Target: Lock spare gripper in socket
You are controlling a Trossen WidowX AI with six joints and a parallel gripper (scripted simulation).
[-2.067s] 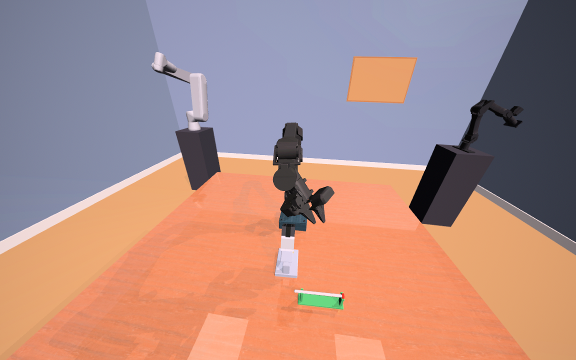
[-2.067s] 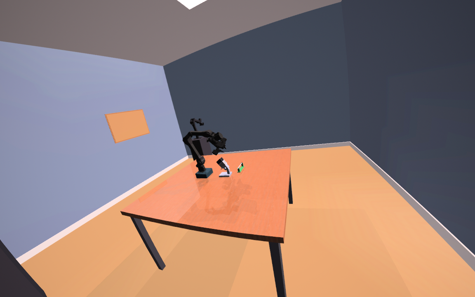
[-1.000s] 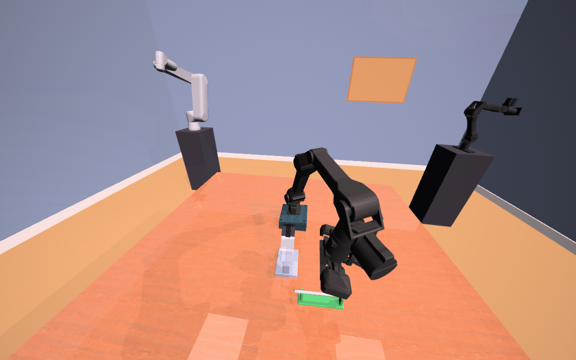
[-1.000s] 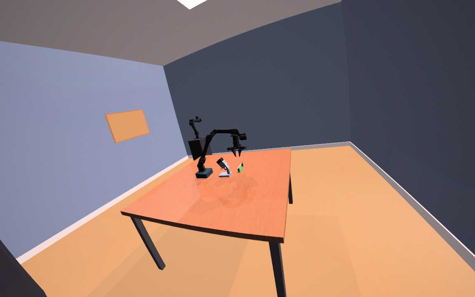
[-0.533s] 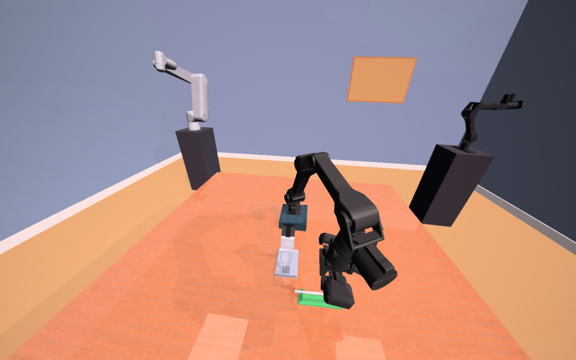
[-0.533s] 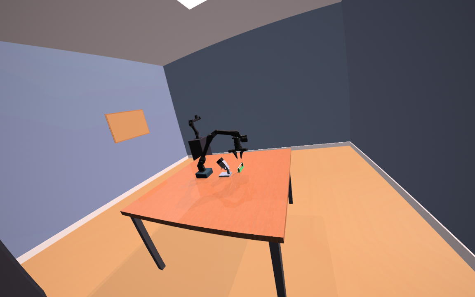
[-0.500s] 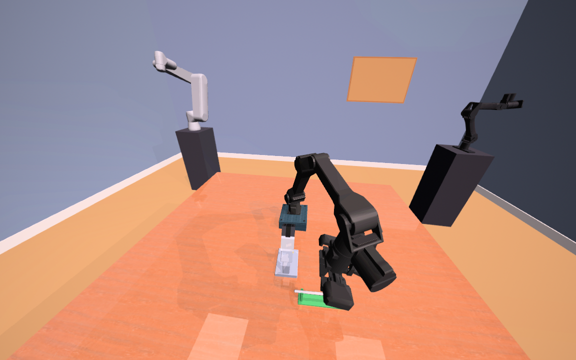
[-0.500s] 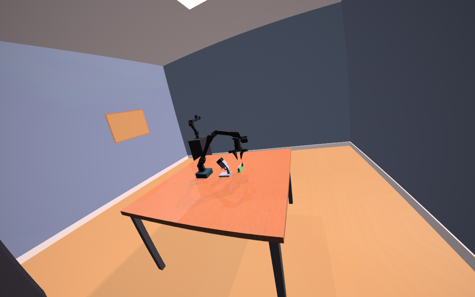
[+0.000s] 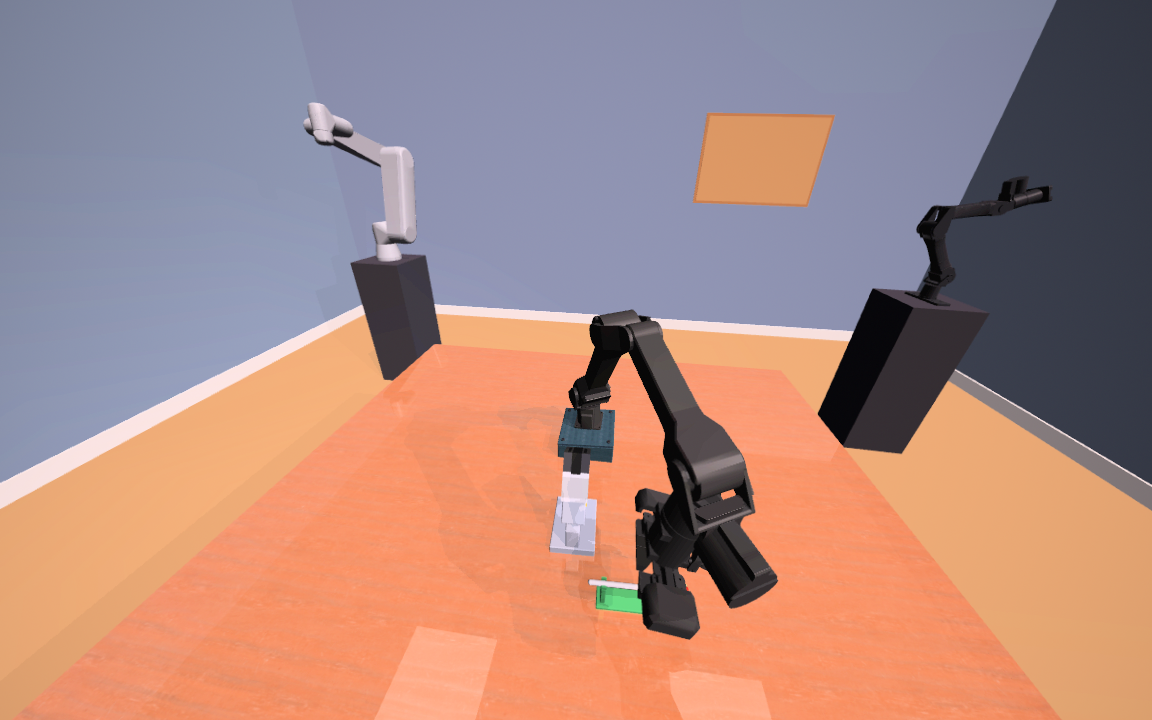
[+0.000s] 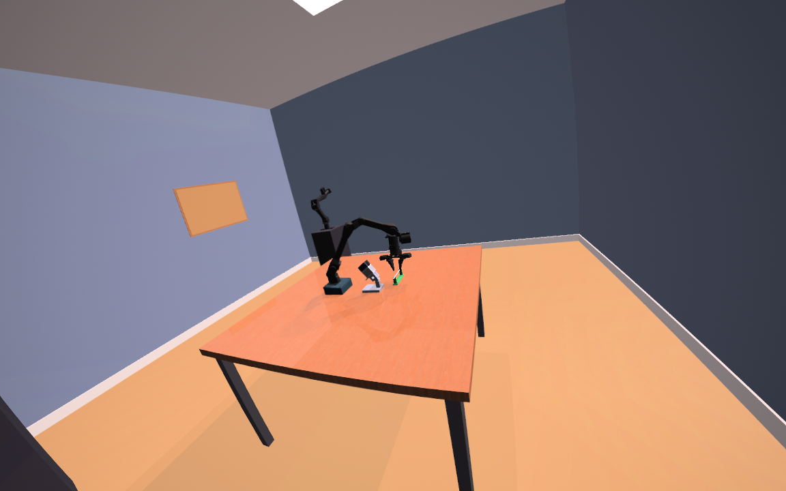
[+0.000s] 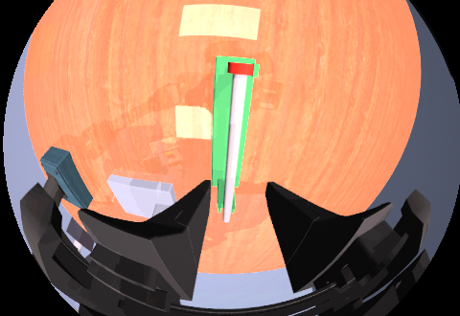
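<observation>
The green stand is 40 mm below my gripper tip, 10 mm to the left of it and 10 mm behind it. Round my gripper tip: mount 110 mm to the right, 110 mm behind, 10 mm below; spare gripper 120 mm to the right, 120 mm behind, 60 mm above.
</observation>
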